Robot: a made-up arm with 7 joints.
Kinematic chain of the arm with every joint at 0, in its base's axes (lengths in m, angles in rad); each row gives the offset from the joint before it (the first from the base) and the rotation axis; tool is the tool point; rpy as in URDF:
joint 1: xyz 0 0 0.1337 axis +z
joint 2: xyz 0 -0.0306 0.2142 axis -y
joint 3: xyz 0 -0.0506 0.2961 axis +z
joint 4: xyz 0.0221 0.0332 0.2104 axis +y
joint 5: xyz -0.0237 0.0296 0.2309 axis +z
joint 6: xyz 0 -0.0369 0.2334 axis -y
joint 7: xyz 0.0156 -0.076 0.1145 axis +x
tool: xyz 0 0 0 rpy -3.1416 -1.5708 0
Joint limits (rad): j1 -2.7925..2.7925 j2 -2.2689..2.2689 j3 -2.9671..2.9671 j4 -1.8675..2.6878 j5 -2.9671..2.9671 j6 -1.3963..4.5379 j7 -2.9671..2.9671
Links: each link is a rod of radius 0.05 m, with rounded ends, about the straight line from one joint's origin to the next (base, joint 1, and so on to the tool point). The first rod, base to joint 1, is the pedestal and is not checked.
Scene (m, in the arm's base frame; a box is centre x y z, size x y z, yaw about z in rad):
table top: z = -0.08
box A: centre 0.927 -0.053 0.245 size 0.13 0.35 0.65 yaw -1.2
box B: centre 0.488 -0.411 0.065 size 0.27 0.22 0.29 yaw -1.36
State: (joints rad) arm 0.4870 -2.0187 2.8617 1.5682 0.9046 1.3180 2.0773
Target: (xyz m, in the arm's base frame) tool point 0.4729 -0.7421 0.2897
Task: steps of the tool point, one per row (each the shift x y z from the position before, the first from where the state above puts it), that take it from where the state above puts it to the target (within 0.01 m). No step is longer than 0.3 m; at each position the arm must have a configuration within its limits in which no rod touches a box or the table.
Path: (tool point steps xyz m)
1: -0.0476 -0.2116 0.1283
2: -0.1222 -0.1534 0.0537
3: -0.1405 -0.0798 -0.0098
4: -0.1170 -0.0253 -0.0526
5: -0.0811 -0.0029 -0.0710
6: 0.0673 -0.0301 0.0897
7: 0.0933 -0.0909 0.0664
8: 0.1066 -0.1440 0.0092
9: 0.0999 -0.1726 -0.0742
10: 0.0711 -0.1645 -0.1668
11: 0.0239 -0.1148 -0.2473

